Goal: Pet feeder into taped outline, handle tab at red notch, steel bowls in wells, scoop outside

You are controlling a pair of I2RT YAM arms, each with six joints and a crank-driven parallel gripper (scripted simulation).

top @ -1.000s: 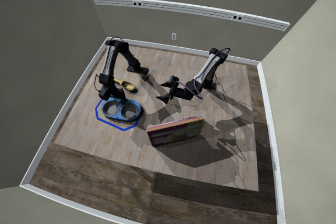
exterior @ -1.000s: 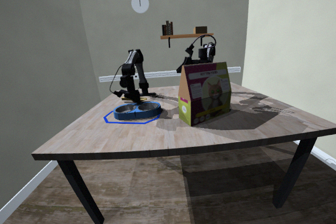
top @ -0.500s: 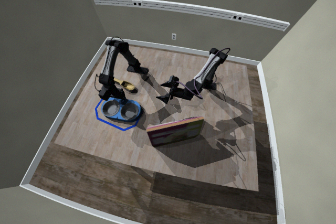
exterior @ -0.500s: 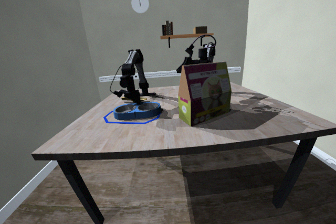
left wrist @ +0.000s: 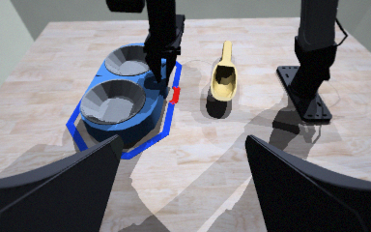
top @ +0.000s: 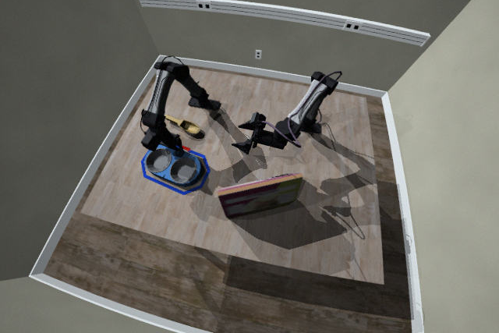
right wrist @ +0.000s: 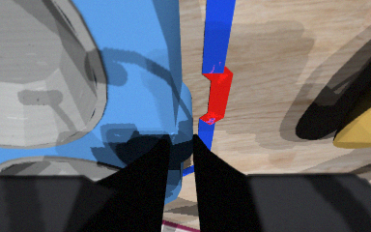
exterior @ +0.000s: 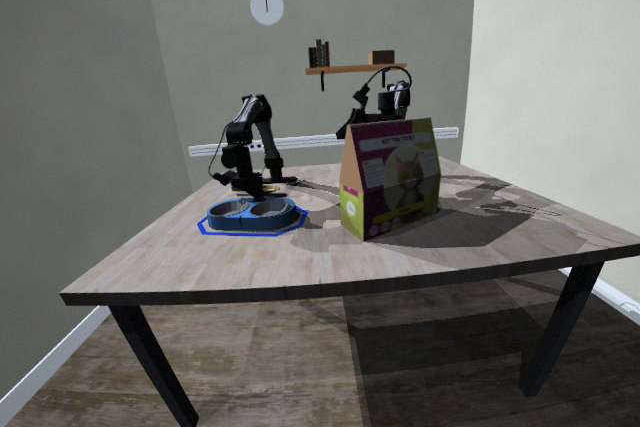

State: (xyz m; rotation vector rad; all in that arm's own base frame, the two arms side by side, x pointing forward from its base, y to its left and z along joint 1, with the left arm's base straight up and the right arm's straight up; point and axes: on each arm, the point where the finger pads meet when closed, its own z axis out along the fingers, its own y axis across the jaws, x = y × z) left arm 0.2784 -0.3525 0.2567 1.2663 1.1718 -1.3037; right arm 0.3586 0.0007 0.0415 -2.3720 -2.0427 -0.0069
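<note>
Now: right hand 80 mm short of the blue pet feeder, 30 mm above it and 10 mm to the left of it. From my right hand the other things lie so: yellow scoop (160 mm behind, 50 mm to the right, 20 mm below); then blue taped outline (80 mm ahead, 40 mm below, 10 mm to the right); then kitten food bag (460 mm to the left, 140 mm ahead, 110 mm above).
</note>
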